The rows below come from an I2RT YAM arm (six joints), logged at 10 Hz.
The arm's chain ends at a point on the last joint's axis. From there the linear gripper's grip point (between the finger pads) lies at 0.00 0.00 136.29 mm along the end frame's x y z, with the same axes.
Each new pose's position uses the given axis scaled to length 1; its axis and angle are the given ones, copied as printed.
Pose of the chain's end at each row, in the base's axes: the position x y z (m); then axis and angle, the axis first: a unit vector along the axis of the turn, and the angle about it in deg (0 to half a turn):
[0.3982 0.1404 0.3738 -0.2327 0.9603 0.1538 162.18]
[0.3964 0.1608 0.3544 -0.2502 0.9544 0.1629 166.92]
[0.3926 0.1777 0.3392 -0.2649 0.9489 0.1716 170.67]
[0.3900 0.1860 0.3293 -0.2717 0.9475 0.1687 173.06]
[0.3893 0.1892 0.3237 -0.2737 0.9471 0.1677 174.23]
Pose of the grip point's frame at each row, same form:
[0.4287 0.1894 0.2503 -0.2327 0.9603 0.1538 162.18]
[0.4149 0.2103 0.2288 -0.2502 0.9544 0.1629 166.92]
[0.4013 0.2276 0.2127 -0.2649 0.9489 0.1716 170.67]
[0.3932 0.2339 0.2017 -0.2717 0.9475 0.1687 173.06]
[0.3898 0.2361 0.1957 -0.2737 0.9471 0.1677 174.23]

